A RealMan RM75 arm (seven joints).
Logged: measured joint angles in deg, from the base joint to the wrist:
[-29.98 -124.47 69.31 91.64 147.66 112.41 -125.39]
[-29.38 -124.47 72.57 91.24 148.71 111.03 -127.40]
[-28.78 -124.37 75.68 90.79 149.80 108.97 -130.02]
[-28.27 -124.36 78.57 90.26 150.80 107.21 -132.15]
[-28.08 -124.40 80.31 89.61 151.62 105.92 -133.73]
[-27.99 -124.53 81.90 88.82 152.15 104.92 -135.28]
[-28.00 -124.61 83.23 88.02 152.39 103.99 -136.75]
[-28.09 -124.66 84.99 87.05 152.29 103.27 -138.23]
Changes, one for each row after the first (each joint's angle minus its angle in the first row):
[0.60 0.00 3.26 -0.40 1.05 -1.38 -2.01]
[1.20 0.10 6.37 -0.85 2.14 -3.44 -4.63]
[1.71 0.11 9.26 -1.38 3.14 -5.20 -6.76]
[1.90 0.07 11.00 -2.03 3.96 -6.49 -8.34]
[1.99 -0.06 12.59 -2.82 4.49 -7.49 -9.89]
[1.98 -0.14 13.92 -3.62 4.73 -8.42 -11.36]
[1.89 -0.19 15.68 -4.59 4.63 -9.14 -12.84]

